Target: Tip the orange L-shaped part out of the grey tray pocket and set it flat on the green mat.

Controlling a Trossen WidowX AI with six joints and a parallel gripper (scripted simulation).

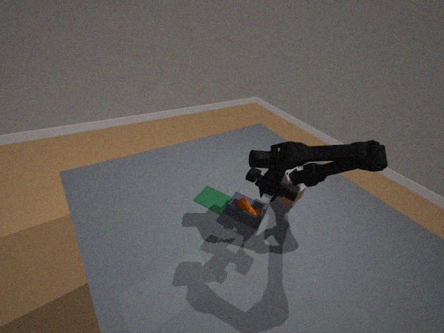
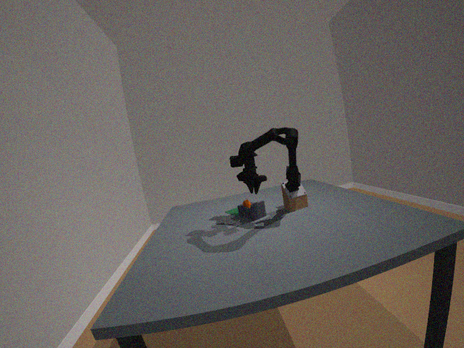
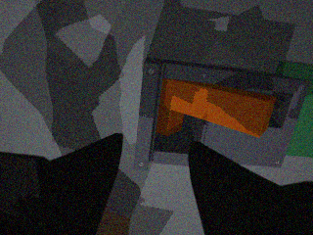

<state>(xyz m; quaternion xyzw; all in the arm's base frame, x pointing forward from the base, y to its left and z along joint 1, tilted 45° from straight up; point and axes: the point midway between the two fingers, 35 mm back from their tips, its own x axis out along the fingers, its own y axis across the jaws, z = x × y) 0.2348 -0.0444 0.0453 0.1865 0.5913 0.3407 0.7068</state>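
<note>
Now: the orange L-shaped part 40 mm to the right of my gripper tip and 100 mm below it. Round my gripper tip: green mat 50 mm ahead, 210 mm to the right, 160 mm below.
</note>
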